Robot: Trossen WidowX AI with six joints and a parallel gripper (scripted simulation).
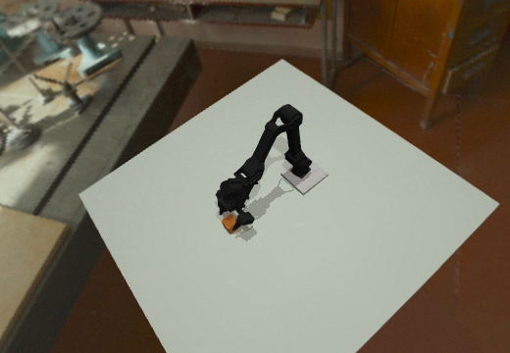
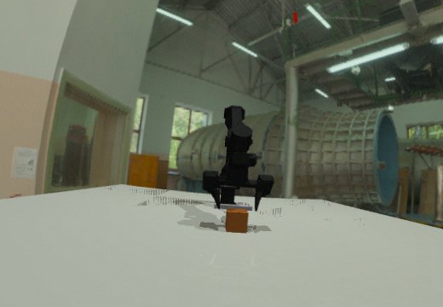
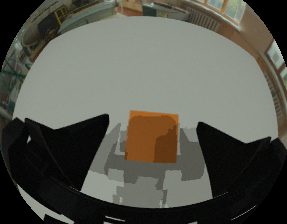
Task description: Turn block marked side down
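The orange block lies 3 cm behind my gripper tip and 3 cm below it.
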